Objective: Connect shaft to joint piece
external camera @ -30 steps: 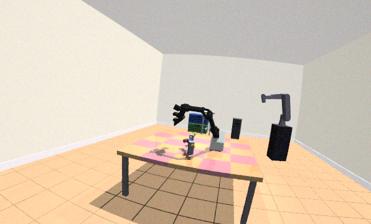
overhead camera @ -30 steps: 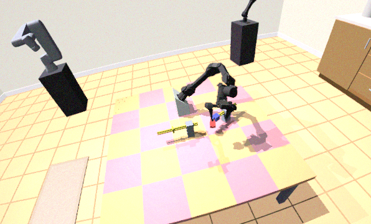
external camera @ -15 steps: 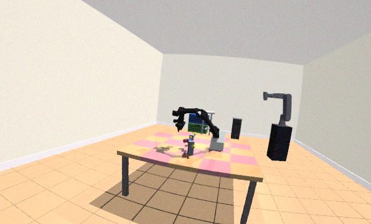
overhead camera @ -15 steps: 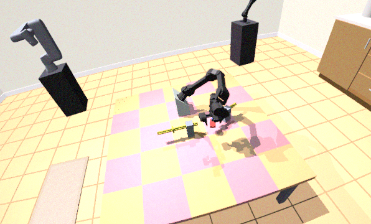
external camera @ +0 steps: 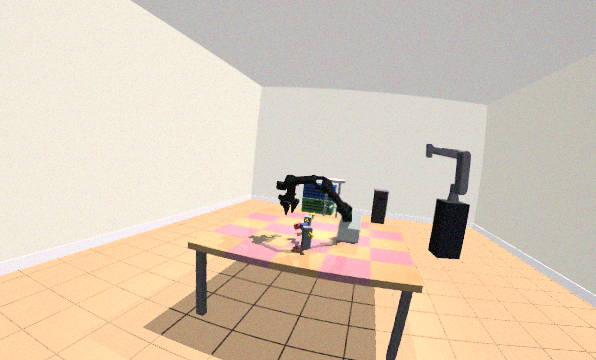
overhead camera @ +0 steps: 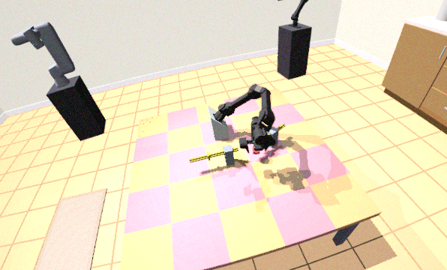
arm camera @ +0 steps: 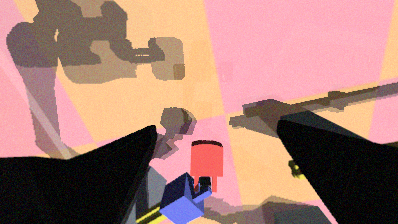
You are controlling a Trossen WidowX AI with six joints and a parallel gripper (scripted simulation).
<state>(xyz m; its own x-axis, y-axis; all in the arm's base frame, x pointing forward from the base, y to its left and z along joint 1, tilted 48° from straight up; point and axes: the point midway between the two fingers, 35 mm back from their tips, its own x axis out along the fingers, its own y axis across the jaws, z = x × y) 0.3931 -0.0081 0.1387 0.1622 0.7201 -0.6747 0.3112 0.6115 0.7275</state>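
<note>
The dark red joint piece lies 80 mm behind my gripper tip, 30 mm to the left of it and 70 mm below it.
</note>
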